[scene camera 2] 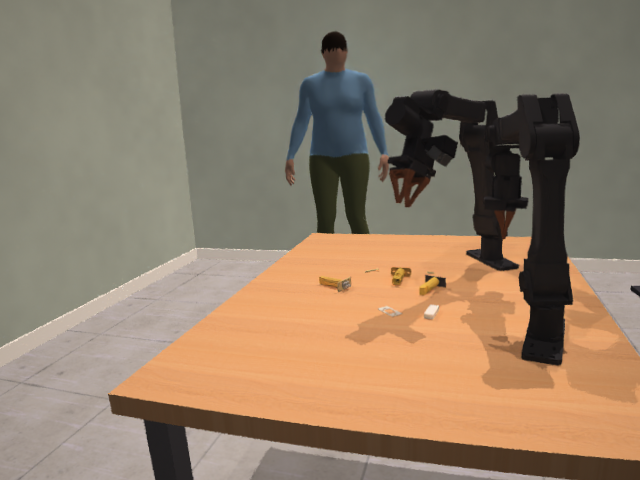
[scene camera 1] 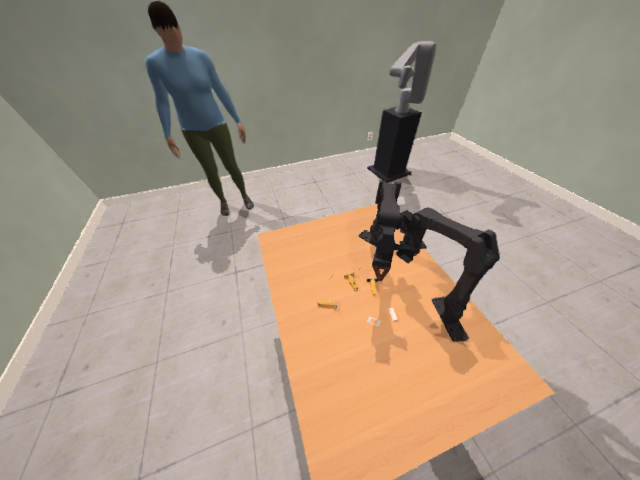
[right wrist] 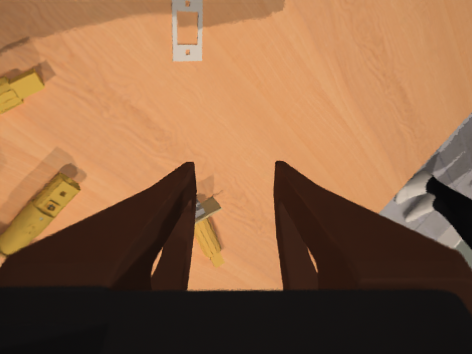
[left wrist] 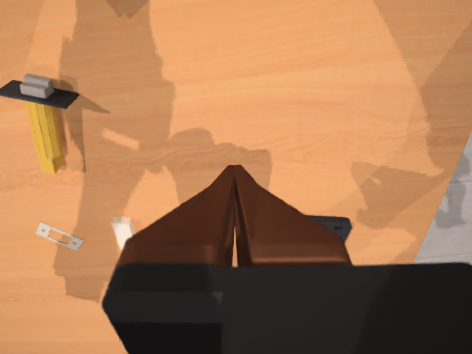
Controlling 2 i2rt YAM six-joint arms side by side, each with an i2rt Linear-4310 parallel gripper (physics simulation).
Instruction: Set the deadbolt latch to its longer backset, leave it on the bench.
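Three yellow latches lie apart on the bench; I cannot tell which is the deadbolt. One latch [scene camera 1: 373,288] [scene camera 2: 428,286] [left wrist: 45,135] [right wrist: 31,84] has a black faceplate; its tail end shows in the right wrist view. The middle latch [scene camera 1: 352,282] [scene camera 2: 398,277] [right wrist: 30,224] has a brass plate. The third latch [scene camera 1: 326,304] [scene camera 2: 331,282] [right wrist: 208,241] lies at the picture's left in the scene views. My right gripper [scene camera 1: 380,279] [scene camera 2: 403,203] [right wrist: 234,176] is open and empty, high above the bench. My left gripper [scene camera 2: 504,236] [left wrist: 234,176] is shut on nothing, above the bench.
A flat strike plate [scene camera 1: 370,320] [scene camera 2: 382,309] [left wrist: 42,230] [right wrist: 177,30] and a white block [scene camera 1: 393,314] [scene camera 2: 431,311] [left wrist: 123,228] lie nearer the front. A small screw [scene camera 1: 331,276] [scene camera 2: 371,270] lies behind the latches. A person [scene camera 1: 191,87] [scene camera 2: 338,113] stands beyond the bench.
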